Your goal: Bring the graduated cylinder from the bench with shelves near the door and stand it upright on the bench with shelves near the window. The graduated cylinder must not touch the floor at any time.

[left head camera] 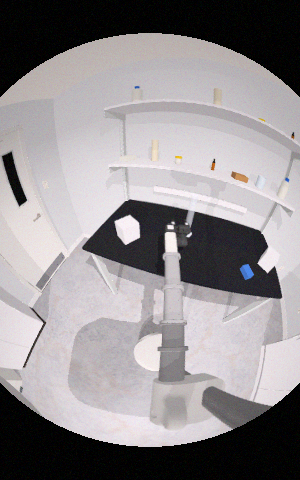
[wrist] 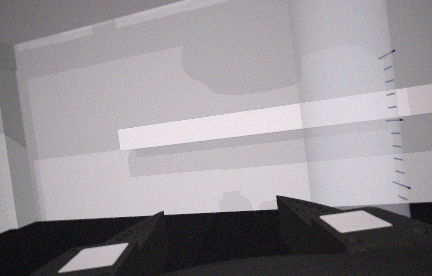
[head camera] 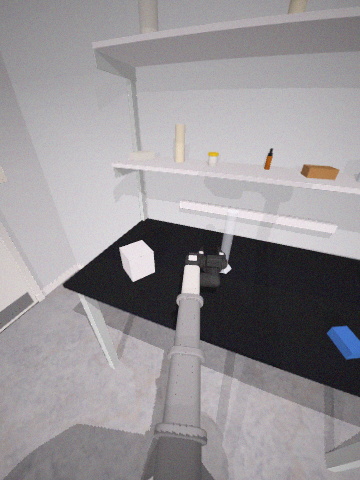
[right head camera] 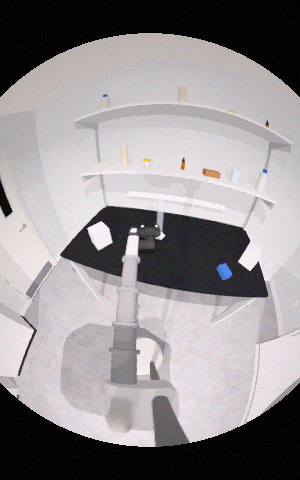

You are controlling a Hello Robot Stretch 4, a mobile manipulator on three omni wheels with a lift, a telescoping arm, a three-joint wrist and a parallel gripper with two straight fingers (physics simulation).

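Where they show: gripper, fingertip midpoint: (left head camera: 178, 219) (wrist: 222, 223) (head camera: 210, 247) (right head camera: 148, 222); robot's base at its link origin: (left head camera: 154, 350) (right head camera: 141, 354).
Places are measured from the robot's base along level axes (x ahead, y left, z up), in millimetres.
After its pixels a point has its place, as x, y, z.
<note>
The graduated cylinder (head camera: 228, 241) {813, -159, 1067} (left head camera: 191, 212) {813, -157, 1087} (right head camera: 160, 216) {813, -161, 1069} is tall, clear and upright on the black bench top (head camera: 280, 305) {622, -383, 886} (left head camera: 210, 270) {502, -280, 886} (right head camera: 185, 272) {499, -299, 886}, with a white base. In the wrist view the clear cylinder (wrist: 347, 150) {816, -146, 1034} with blue marks is large, right of the middle, behind the right finger; its base is hidden. My gripper (head camera: 211, 253) {857, -85, 993} (left head camera: 180, 226) (right head camera: 150, 228) (wrist: 222, 223) {857, -85, 993} is open, with no object between its fingers. It is low over the bench, close in front of the cylinder and left of it. The bench near the window is not identifiable here.
A white box (head camera: 137, 261) {707, 246, 995} (left head camera: 127, 230) {705, 249, 994} (right head camera: 100, 235) {717, 235, 991} stands left on the bench. A blue block (head camera: 345, 342) {458, -528, 926} (left head camera: 246, 271) {459, -531, 926} (right head camera: 224, 271) {456, -538, 926} and another white box (left head camera: 268, 259) {510, -755, 981} (right head camera: 250, 256) {505, -758, 989} are at the right. The lower shelf (head camera: 240, 176) {895, -176, 1340} with bottles is above. A door (left head camera: 30, 215) {976, 1582, 957} is left.
</note>
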